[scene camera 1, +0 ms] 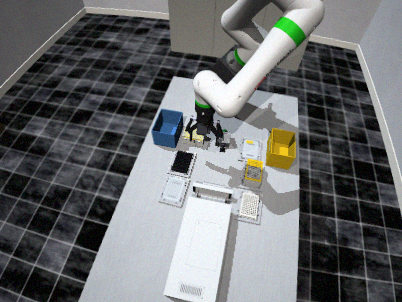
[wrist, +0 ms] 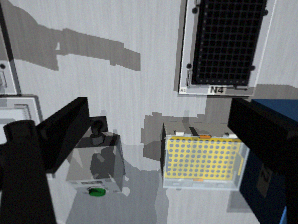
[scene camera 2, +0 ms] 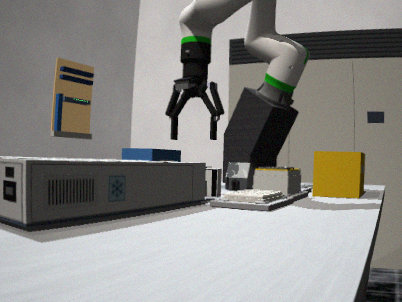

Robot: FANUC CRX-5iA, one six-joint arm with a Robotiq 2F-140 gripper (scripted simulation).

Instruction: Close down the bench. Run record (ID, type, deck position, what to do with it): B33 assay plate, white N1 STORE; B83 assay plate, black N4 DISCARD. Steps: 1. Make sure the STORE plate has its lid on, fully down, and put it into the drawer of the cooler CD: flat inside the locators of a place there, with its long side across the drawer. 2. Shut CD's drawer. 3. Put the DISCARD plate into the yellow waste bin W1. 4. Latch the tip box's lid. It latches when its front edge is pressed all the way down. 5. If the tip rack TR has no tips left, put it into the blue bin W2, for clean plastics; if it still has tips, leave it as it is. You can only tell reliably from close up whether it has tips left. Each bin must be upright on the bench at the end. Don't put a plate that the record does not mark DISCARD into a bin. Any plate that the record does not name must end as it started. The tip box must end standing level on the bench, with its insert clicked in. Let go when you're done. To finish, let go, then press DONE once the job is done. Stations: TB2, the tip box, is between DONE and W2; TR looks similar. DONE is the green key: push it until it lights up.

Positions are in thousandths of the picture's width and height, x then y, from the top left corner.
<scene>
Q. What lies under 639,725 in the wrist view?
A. A clear tip box lid.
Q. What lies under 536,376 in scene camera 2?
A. My gripper.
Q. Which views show the yellow bin W1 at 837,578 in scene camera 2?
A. Scene camera 1 and scene camera 2 only.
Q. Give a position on a blue bin W2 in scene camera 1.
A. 417,406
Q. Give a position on a yellow bin W1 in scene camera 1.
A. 700,488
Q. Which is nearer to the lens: the cooler CD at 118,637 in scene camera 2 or the blue bin W2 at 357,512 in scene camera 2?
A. The cooler CD.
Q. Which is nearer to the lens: the yellow bin W1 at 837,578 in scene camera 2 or the blue bin W2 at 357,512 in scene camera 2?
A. The yellow bin W1.
</scene>
